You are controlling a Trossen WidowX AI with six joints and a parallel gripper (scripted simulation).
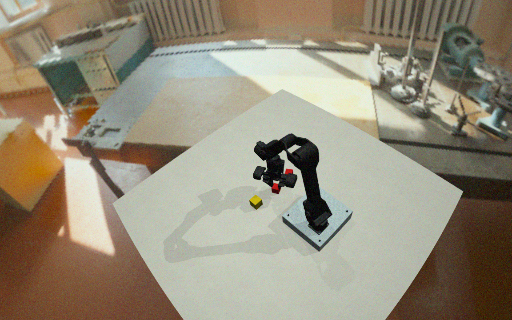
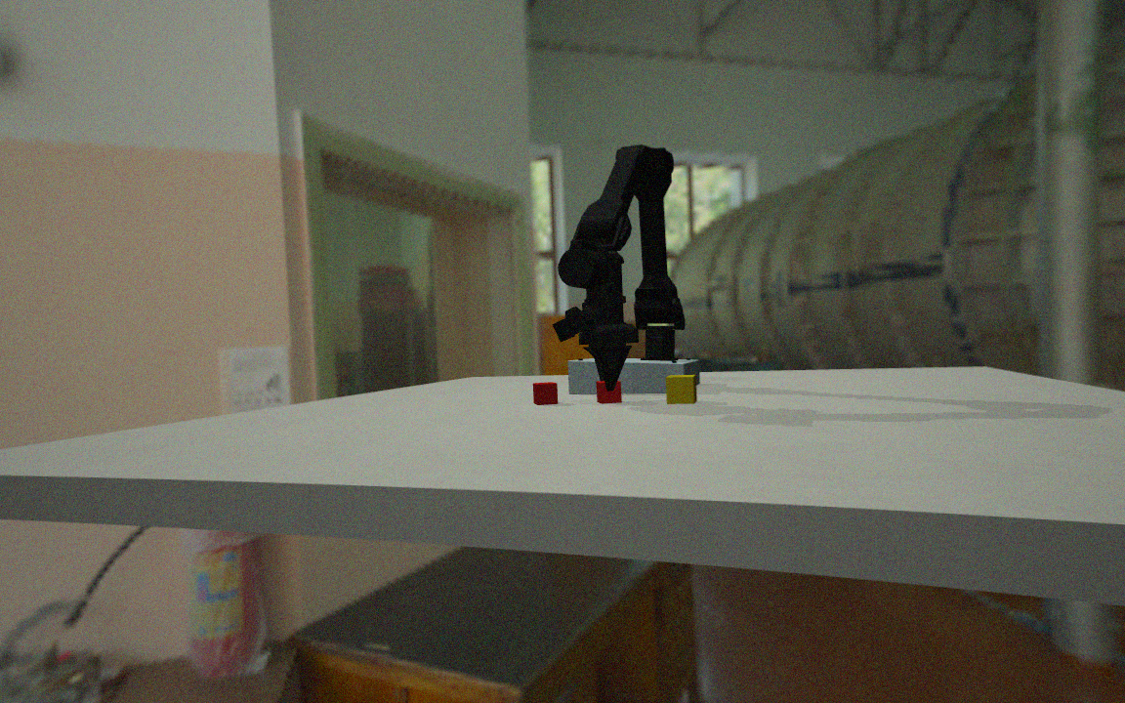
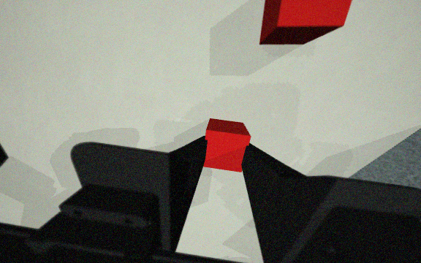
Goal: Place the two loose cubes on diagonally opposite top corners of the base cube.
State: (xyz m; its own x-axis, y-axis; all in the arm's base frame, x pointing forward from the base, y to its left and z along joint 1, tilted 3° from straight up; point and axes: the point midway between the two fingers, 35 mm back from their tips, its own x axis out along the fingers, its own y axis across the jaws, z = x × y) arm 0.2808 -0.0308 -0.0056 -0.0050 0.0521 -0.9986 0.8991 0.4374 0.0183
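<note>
Now: gripper tip 10 mm short of the yellow base cube and 120 mm to the right of it.
</note>
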